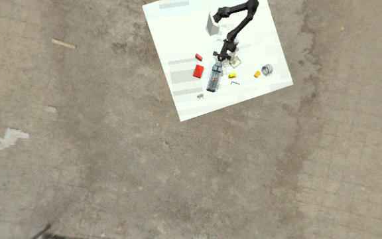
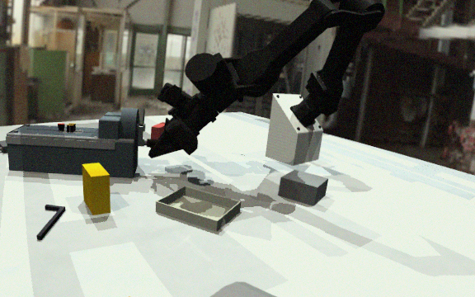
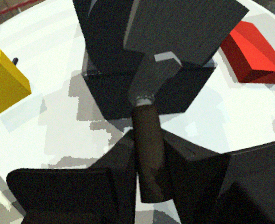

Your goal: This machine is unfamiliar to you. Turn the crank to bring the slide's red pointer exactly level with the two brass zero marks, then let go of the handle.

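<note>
My gripper tip is 1 cm past the dark crank handle, 1 cm to the right of it and 2 cm below it. The rest, counted from my gripper tip: red pointer (13 cm ahead, 13 cm to the right, 5 cm above); shallow grey tray (5 cm ahead, 18 cm to the left, 3 cm below); yellow block (17 cm ahead, 8 cm to the left, 1 cm below).
</note>
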